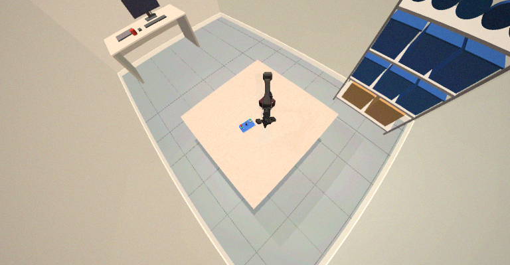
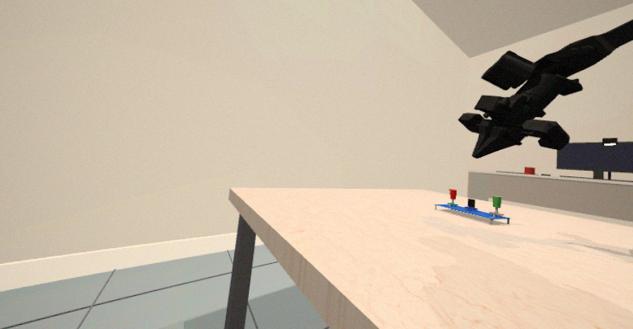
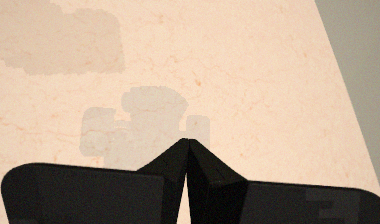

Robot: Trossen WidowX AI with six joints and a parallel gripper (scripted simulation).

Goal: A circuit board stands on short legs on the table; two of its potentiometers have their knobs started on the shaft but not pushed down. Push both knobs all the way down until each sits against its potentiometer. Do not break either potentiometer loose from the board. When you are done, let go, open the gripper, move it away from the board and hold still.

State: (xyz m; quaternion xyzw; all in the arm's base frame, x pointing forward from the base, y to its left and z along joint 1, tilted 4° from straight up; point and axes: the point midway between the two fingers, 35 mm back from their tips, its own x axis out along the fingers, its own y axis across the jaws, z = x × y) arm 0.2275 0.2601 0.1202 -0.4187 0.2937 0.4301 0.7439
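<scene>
Now: gripper tip 22 cm to the left of the green knob, 11 cm above it and 4 cm short of it. Round my gripper tip: red knob 21 cm to the right, 16 cm ahead, 11 cm below.
</scene>
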